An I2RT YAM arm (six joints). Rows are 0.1 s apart.
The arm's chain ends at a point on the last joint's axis. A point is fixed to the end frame.
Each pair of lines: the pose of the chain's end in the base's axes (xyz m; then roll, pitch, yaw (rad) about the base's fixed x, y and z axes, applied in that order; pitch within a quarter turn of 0, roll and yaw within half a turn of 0), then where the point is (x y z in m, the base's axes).
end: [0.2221 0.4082 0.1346 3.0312 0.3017 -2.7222]
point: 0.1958 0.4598 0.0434
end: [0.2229 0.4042 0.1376 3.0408 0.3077 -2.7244]
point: 0.1977 0.4554 0.0459
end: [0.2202 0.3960 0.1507 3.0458 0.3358 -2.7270]
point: 0.1977 0.4479 0.0587
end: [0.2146 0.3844 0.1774 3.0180 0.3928 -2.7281]
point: 0.1955 0.4404 0.0870
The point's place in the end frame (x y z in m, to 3 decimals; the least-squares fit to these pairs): 0.030 0.048 0.092
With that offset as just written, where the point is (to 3 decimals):
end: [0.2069 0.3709 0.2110 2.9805 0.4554 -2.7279]
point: 0.191 0.432 0.123
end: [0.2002 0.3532 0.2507 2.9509 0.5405 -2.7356]
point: 0.189 0.419 0.166
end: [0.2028 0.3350 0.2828 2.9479 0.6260 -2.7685]
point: 0.201 0.404 0.200
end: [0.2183 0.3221 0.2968 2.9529 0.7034 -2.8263]
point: 0.227 0.393 0.215
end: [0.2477 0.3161 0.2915 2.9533 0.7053 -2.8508]
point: 0.258 0.386 0.210
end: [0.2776 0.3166 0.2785 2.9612 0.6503 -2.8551]
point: 0.284 0.385 0.195
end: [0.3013 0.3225 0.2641 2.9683 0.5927 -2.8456]
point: 0.303 0.389 0.179
